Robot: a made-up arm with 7 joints.
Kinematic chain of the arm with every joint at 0, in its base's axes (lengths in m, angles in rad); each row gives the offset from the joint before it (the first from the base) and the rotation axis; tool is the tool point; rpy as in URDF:
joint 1: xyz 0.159 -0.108 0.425 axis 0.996 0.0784 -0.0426
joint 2: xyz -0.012 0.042 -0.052 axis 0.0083 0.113 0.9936
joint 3: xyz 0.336 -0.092 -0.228 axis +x
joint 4: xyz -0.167 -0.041 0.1 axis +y
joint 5: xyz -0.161 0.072 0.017 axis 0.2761 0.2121 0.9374
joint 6: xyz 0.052 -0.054 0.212 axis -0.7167 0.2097 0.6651
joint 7: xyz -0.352 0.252 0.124 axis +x
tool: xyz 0.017 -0.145 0.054 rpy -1.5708 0 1.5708
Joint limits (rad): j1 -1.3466..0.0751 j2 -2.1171..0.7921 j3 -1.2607..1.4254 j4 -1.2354..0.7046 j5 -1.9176..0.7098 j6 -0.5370..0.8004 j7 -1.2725..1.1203
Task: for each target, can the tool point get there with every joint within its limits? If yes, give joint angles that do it. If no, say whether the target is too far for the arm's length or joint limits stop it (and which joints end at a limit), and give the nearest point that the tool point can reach.
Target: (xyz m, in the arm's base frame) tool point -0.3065 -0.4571 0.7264
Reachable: yes | joints -0.7563 -0.4935 1.0255 0.1470 0.3941 -0.0318 -0.4145
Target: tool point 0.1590 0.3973 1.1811
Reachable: no: joint limits stop it (at a limit: joint 1, joint 4, joint 6, joint 7) | nearest point 0.1645 0.2184 1.0079 | short by 0.249 m
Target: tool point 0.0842 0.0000 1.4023
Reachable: no: joint limits stop it (at a limit: joint 1, joint 4, joint 6, joint 7) | nearest point 0.1023 -0.0791 1.2029 | short by 0.215 m
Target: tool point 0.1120 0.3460 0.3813
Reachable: yes | joints -0.7609 -1.3997 -0.2110 -0.0238 0.3387 -0.0160 -0.8320
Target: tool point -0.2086 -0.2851 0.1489
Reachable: yes | joints -0.7643 -0.3212 0.4386 -0.8892 0.2954 -0.1484 0.4570
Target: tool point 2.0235 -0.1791 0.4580
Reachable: no: too far | nearest point 0.9545 -0.2615 0.3971 | short by 1.074 m
